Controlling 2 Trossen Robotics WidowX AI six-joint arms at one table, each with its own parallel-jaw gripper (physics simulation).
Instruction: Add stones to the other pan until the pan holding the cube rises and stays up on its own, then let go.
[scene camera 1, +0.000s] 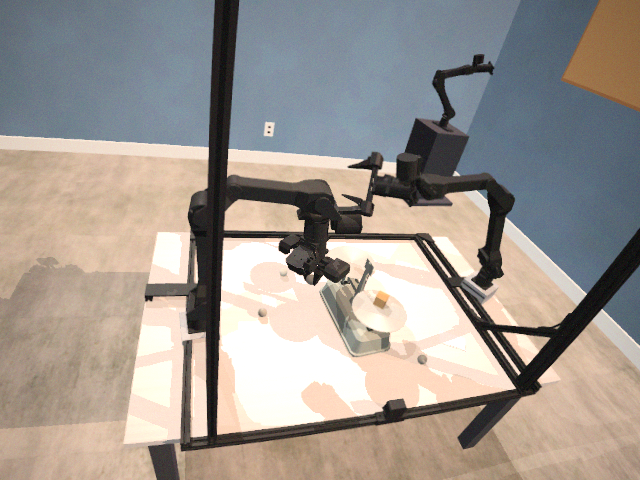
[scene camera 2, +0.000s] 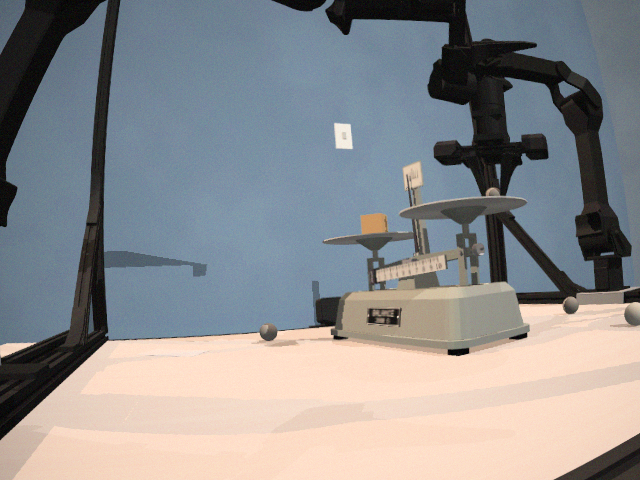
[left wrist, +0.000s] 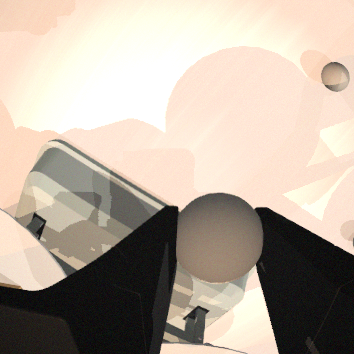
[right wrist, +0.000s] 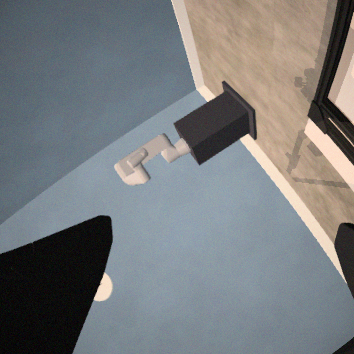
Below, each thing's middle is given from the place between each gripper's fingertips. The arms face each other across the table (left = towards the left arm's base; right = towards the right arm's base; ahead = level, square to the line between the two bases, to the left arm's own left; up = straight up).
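Balance scale (scene camera 2: 419, 312): 10 mm ahead of my left hand, 180 mm to the right of it and 70 mm below it. Going by its middle, the balance scale is nearer to my left hand than to my right gripper.
My right gripper is 230 mm above the balance scale, 250 mm past it and 10 mm to the left of it.
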